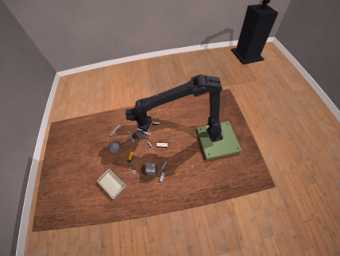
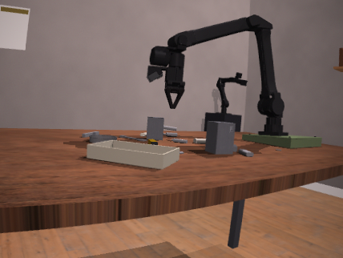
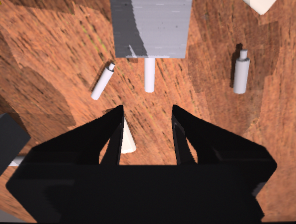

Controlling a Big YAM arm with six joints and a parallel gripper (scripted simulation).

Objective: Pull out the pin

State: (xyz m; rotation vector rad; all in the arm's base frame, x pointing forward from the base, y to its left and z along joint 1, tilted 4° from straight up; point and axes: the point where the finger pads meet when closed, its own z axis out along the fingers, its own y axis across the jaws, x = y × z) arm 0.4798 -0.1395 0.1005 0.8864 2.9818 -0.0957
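Now: hand 8 cm above the light grey pin, 1 cm to the left of it and 1 cm short of it. Also, from my hand: white cylinder (12 cm below, 10 cm to the left, 8 cm behind); grey block (28 cm to the left, 7 cm below, 3 cm ahead); yellow-handled tool (17 cm ahead, 12 cm to the left, 12 cm below).
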